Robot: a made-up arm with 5 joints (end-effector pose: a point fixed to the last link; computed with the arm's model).
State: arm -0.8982 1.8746 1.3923 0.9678 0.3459
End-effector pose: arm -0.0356 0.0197 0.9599 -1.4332 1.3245 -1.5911
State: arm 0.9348 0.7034 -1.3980 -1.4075 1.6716
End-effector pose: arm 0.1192 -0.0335 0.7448 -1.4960 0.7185 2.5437
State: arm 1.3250 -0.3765 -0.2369 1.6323 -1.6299
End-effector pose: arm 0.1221 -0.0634 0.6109 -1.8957 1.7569 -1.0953
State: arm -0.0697 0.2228 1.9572 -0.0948 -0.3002
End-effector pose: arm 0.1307 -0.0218 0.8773 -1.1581 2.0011 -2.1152
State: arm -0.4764 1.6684 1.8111 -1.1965 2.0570
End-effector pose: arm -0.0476 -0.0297 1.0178 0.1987 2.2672 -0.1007
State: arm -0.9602 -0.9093 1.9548 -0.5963 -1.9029
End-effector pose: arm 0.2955 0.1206 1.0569 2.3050 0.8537 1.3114
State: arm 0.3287 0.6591 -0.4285 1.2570 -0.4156
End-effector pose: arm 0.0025 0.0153 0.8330 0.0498 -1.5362 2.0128
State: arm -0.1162 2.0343 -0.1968 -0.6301 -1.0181
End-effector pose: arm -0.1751 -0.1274 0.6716 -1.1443 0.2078 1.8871
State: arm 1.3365 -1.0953 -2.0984 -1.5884 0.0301
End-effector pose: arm 0.2361 0.1879 0.5660 0.6078 -1.8699 -0.9076
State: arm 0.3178 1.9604 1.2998 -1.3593 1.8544
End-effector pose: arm -0.1458 -0.1332 0.6973 1.4802 1.6113 0.4018
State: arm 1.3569 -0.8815 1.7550 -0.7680 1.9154
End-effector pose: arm 0.3123 0.0198 0.4027 0.2446 -1.1594 -0.2524
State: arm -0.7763 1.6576 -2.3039 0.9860 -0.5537
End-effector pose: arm 0.0078 0.0501 0.8601 -2.2089 0.1741 1.2064
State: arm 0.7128 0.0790 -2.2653 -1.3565 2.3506
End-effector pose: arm 0.2505 -0.0099 0.6392 0.3717 -0.7120 -2.1176
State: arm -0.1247 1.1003 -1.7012 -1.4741 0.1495
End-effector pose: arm -0.0008 0.1350 0.8716 -0.8573 2.0527 0.2013
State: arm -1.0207 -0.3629 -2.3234 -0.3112 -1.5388
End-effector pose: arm 0.1961 0.2267 0.7366 -0.8734 1.3370 -1.6770
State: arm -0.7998 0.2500 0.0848 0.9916 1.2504
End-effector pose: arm 0.1781 0.3087 0.9860 -1.2387 -1.4696 1.6049
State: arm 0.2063 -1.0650 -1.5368 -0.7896 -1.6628
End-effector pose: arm 0.2944 0.2066 0.6517 0.2500 2.8375 -1.1312
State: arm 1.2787 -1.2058 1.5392 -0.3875 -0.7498
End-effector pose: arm 0.2099 -0.0222 0.4329 -2.4773 1.4702 -0.7438
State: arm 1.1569 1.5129 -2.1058 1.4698 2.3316
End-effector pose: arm -0.1219 0.0202 0.6434 -2.7543 -0.2071 -1.4757
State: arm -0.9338 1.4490 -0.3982 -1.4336 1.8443
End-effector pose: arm -0.0716 0.2459 0.9406 1.4170 -0.2347 -0.7323
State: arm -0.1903 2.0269 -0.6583 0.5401 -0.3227
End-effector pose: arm -0.0684 -0.0669 0.7030 -1.8247 -1.2004 2.1092
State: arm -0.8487 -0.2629 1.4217 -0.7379 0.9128
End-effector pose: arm 0.2813 0.2351 0.9785 -0.5048 -0.5451 2.4212
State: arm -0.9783 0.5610 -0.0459 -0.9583 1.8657
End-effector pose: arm 0.0970 0.4081 0.9550 1.2048 0.1211 -1.6981
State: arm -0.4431 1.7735 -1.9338 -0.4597 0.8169
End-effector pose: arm -0.0410 0.0583 0.8647 -2.5694 0.8711 0.3607
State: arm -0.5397 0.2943 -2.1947 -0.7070 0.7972
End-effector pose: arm 0.1794 0.2072 0.9060 1.2092 -2.5707 -0.3668
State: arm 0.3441 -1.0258 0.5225 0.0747 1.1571
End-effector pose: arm 0.3733 -0.0182 0.6807 0.0972 -0.5339 1.3094
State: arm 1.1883 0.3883 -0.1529 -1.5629 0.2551
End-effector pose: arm 0.0483 -0.1425 0.7075 -0.2869 0.2772 2.5051
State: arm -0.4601 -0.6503 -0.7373 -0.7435 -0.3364
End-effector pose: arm 0.3270 0.2533 0.8951 0.4177 2.6163 0.8862
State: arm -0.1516 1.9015 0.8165 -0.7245 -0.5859
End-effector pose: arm -0.0620 -0.1922 0.7748 1.5727 0.2428 -2.4961
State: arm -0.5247 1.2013 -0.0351 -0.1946 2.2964
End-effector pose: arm -0.0822 0.1621 1.0533 1.5242 1.8376 -0.4284
